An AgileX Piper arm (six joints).
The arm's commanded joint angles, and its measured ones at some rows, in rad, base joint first. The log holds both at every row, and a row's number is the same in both.
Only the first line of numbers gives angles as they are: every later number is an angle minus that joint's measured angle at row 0.
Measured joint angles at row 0: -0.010, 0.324, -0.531, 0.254, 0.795, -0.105
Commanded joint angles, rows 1 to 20: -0.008, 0.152, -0.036, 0.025, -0.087, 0.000; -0.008, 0.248, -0.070, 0.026, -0.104, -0.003; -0.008, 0.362, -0.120, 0.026, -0.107, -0.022; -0.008, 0.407, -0.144, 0.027, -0.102, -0.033; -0.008, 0.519, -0.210, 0.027, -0.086, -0.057; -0.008, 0.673, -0.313, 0.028, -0.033, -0.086; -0.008, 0.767, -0.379, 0.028, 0.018, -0.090; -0.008, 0.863, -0.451, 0.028, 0.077, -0.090; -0.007, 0.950, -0.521, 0.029, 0.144, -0.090; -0.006, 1.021, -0.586, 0.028, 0.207, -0.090; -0.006, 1.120, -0.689, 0.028, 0.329, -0.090; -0.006, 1.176, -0.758, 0.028, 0.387, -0.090; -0.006, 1.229, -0.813, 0.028, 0.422, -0.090; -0.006, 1.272, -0.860, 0.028, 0.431, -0.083; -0.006, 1.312, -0.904, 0.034, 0.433, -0.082; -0.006, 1.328, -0.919, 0.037, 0.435, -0.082; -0.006, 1.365, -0.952, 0.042, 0.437, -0.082; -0.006, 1.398, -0.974, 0.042, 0.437, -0.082; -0.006, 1.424, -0.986, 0.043, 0.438, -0.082; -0.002, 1.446, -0.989, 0.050, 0.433, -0.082
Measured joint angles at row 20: 0.000, 1.414, -0.978, 0.040, 0.414, -0.080
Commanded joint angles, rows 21 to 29: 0.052, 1.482, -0.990, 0.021, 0.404, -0.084; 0.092, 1.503, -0.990, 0.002, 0.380, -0.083; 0.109, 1.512, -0.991, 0.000, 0.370, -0.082; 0.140, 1.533, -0.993, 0.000, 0.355, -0.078; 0.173, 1.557, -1.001, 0.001, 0.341, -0.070; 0.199, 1.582, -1.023, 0.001, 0.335, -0.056; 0.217, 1.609, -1.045, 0.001, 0.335, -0.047; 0.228, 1.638, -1.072, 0.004, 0.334, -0.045; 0.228, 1.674, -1.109, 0.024, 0.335, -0.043
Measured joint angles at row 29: 0.223, 1.631, -1.070, 0.009, 0.341, -0.053
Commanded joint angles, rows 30 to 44: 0.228, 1.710, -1.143, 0.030, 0.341, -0.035; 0.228, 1.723, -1.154, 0.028, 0.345, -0.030; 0.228, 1.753, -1.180, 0.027, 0.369, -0.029; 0.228, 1.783, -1.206, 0.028, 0.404, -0.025; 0.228, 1.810, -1.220, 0.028, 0.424, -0.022; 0.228, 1.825, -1.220, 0.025, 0.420, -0.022; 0.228, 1.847, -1.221, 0.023, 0.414, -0.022; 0.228, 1.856, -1.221, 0.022, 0.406, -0.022; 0.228, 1.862, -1.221, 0.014, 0.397, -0.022; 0.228, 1.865, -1.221, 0.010, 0.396, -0.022; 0.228, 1.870, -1.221, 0.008, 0.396, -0.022; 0.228, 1.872, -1.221, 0.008, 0.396, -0.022; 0.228, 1.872, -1.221, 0.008, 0.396, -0.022; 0.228, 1.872, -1.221, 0.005, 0.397, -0.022; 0.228, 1.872, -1.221, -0.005, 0.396, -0.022
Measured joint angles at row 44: 0.225, 1.868, -1.216, 0.012, 0.401, -0.028
